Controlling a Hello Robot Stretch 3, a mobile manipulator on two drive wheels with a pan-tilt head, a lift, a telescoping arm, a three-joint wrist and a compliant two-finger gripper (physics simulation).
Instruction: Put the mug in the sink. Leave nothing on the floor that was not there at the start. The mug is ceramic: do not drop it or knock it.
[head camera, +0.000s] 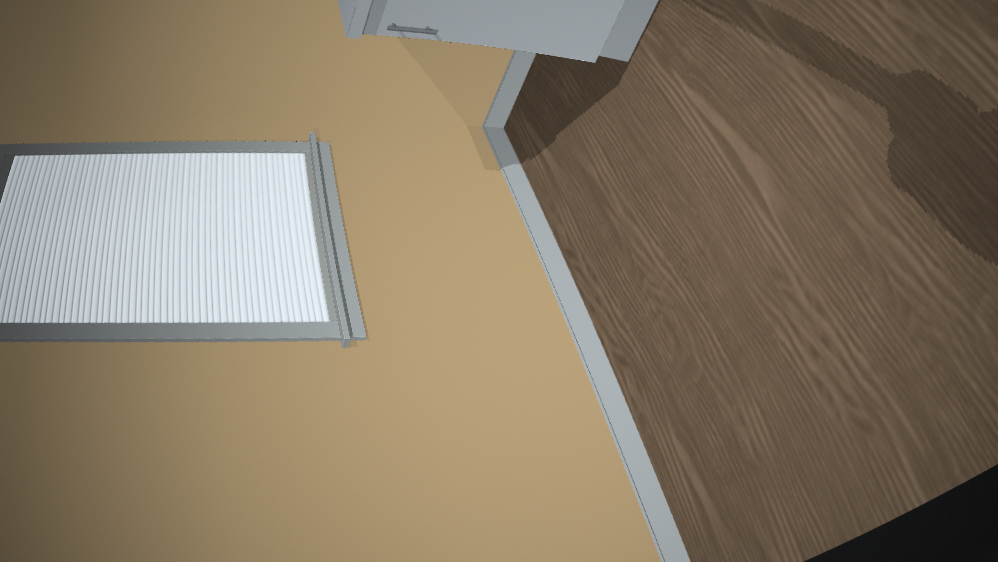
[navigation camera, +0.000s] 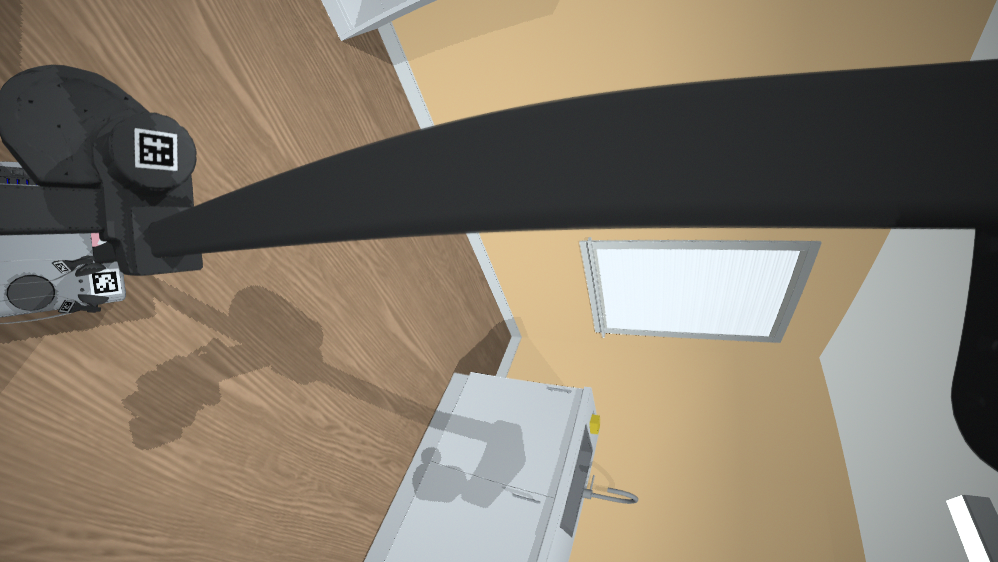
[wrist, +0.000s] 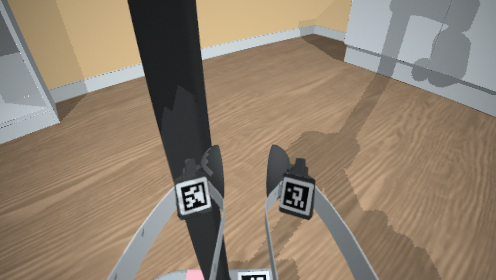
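Seen in the pictures: gripper, fingertip midpoint: (navigation camera: 105, 282); robot's base, origin of the base link: (navigation camera: 33, 287).
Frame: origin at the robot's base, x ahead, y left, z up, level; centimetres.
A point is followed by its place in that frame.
Observation:
The mug does not show in the head, navigation or wrist view. The sink (navigation camera: 576, 488) {x 138.1, y 167.3, z 87.3 cm} shows as a narrow dark opening along the top of a white cabinet (navigation camera: 502, 418) {x 92.1, y 155.3, z 46.7 cm} (head camera: 502, 20) {x 82.2, y 168.2, z 49.1 cm} (wrist: 475, 102), with a curved grey faucet (navigation camera: 618, 495) behind it. My gripper (wrist: 245, 164) {x -1.5, y 9.6, z 51.3 cm} (navigation camera: 89, 285) {x -1.5, y 9.6, z 51.3 cm} is open. Its two dark fingertips stand apart, with floor showing between them and no object held. In the navigation view it hangs above my base, at the left and well away from the sink cabinet.
A yellow block (navigation camera: 594, 424) {x 97.0, y 174.3, z 93.8 cm} stands on the counter near the sink. A white shelf unit (wrist: 30, 122) (navigation camera: 345, 27) {x -102.0, y 96.1, z 6.0 cm} stands by the wall. A window (head camera: 167, 237) {x 29.5, y 232.6, z 136.5 cm} (navigation camera: 698, 289) {x 28.2, y 231.6, z 147.8 cm} is in the wall. My dark mast (wrist: 172, 65) (navigation camera: 628, 153) {x -6.6, y 11.6, z 123.7 cm} crosses two views. Shadows fall across the wooden floor (head camera: 733, 279) {x 9.8, y 139.9, z 0.0 cm}.

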